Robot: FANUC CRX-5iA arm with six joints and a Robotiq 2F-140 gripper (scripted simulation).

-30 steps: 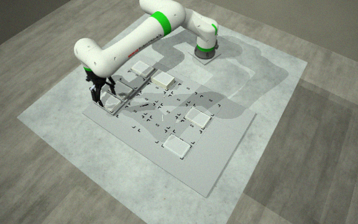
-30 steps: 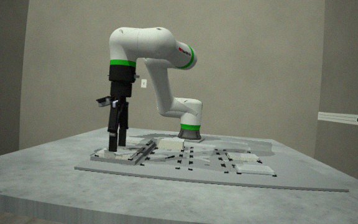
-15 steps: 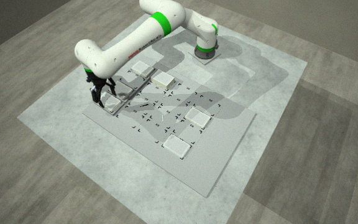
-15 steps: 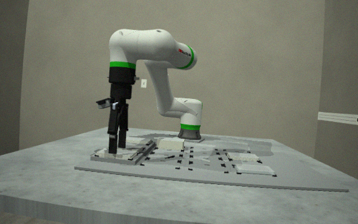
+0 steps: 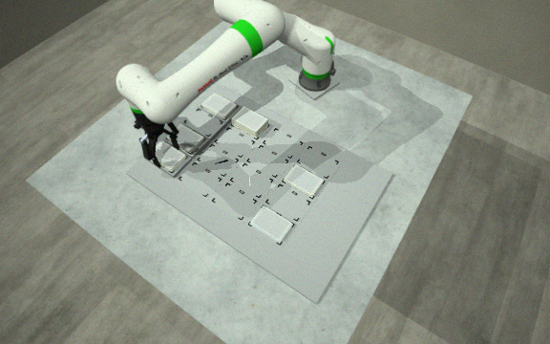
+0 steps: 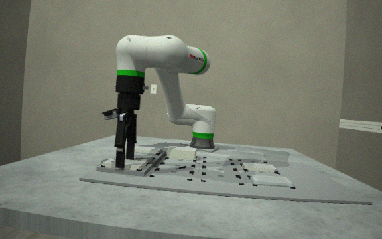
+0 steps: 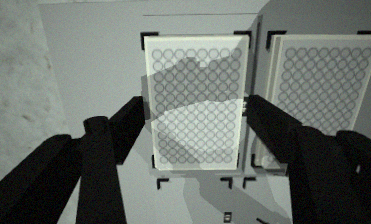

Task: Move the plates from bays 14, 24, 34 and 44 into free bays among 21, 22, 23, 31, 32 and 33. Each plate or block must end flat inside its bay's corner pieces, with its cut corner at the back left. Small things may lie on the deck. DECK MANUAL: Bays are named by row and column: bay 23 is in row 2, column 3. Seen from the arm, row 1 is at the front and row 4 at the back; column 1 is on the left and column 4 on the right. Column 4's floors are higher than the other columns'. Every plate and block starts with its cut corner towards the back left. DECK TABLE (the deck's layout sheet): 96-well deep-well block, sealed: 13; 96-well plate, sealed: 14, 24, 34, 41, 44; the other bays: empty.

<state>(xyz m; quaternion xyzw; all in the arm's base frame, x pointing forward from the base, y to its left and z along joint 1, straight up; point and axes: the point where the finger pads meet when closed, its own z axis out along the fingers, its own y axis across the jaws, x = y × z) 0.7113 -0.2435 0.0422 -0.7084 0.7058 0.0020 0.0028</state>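
My gripper is now 180 mm to the right of the thin black stick, 110 mm past it and 40 mm above it. Also, from my hand: sealed deep-well block: 320 mm behind, 160 mm to the left, 20 mm below; then plate: 490 mm to the left, 40 mm below; then white tip: 330 mm to the left, 100 mm behind, 40 mm below.
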